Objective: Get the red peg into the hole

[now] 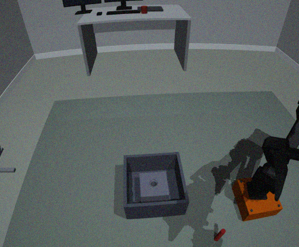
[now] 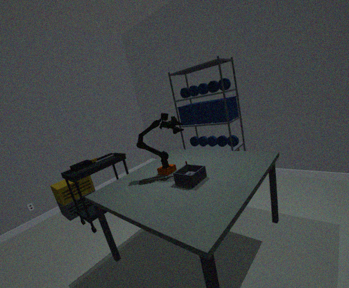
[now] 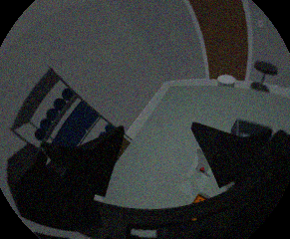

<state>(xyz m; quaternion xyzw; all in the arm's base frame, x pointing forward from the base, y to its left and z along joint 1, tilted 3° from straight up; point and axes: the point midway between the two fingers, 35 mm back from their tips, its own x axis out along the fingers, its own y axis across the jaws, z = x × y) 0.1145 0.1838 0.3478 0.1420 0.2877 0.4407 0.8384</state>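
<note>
The red peg is 35 cm below my gripper tip, 8 cm to the right of it and 3 cm ahead of it. Also, from my gripper tip: light grey plate 35 cm below, 24 cm ahead, 23 cm to the right; grey box 37 cm below, 24 cm ahead, 23 cm to the right.
</note>
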